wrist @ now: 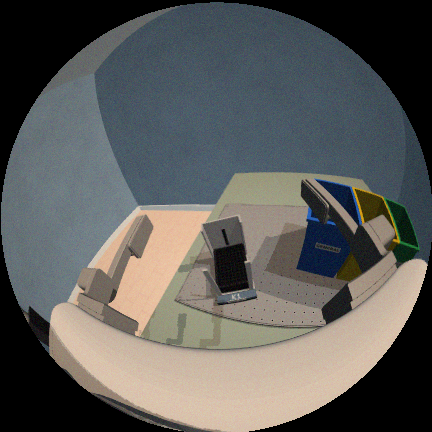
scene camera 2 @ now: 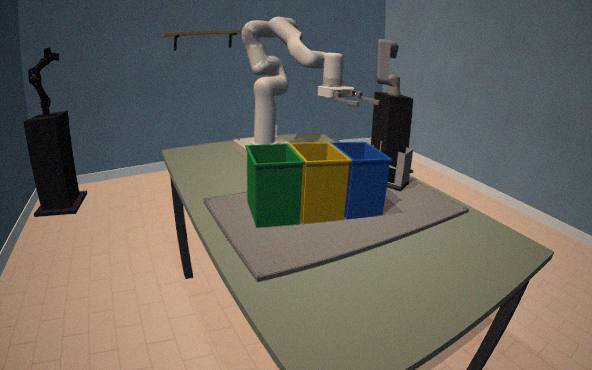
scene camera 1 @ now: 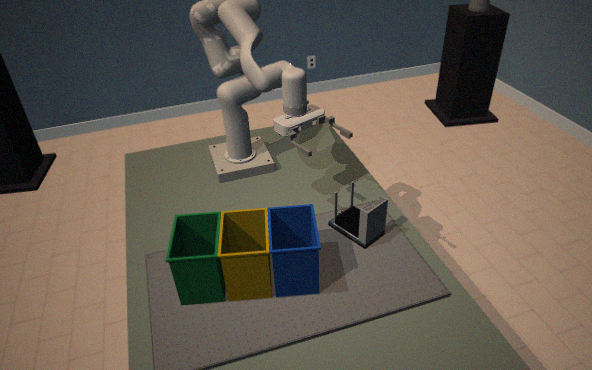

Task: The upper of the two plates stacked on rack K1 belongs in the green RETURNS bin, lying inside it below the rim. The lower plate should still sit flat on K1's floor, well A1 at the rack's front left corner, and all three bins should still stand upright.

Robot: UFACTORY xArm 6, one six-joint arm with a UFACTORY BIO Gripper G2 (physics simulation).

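Frame: origin at the arm's base, x ahead, y left, z up, level; millimetres.
Where they show: hand at its tool point: (wrist: 222,218) (scene camera 2: 364,102) (scene camera 1: 326,142); arm's base at its link origin: (scene camera 2: 264,143) (scene camera 1: 240,155).
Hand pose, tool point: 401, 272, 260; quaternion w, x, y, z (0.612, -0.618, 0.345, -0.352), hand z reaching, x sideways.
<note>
Each offset is from my tool point to the top centre of the thing, as dx, dy, dz. Level surfaces: height alone.
Rack K1 @(+82, +83, -149) (scene camera 1: 375,220) (scene camera 2: 403,169) (wrist: 236,296) stands upright right of the bins, partly hidden by the blue bin in scene camera 2. A black plate @(+90, +89, -243) (scene camera 1: 348,221) (wrist: 231,265) with small wells shows in it; I cannot tell the two stacked plates apart or make out well A1. The green bin @(+222, -398, -110) (scene camera 1: 200,282) (scene camera 2: 277,195) (wrist: 406,225), yellow bin @(+229, -267, -110) (scene camera 1: 247,277) (scene camera 2: 325,192) and blue bin @(+236, -137, -110) (scene camera 1: 296,272) (scene camera 2: 367,190) (wrist: 322,260) stand upright in a row. My gripper (scene camera 1: 330,144) (scene camera 2: 368,103) (wrist: 228,218) is wide open and empty, high behind the rack.
A grey perforated board @(dz -290) (scene camera 1: 250,330) (scene camera 2: 280,255) (wrist: 290,305) lies under the bins and rack on the green table @(dz -303) (scene camera 1: 165,185) (scene camera 2: 375,300). The rack has thin upright posts and a tall panel. Dark pedestals (scene camera 1: 470,65) (scene camera 2: 50,160) stand beyond the table.
</note>
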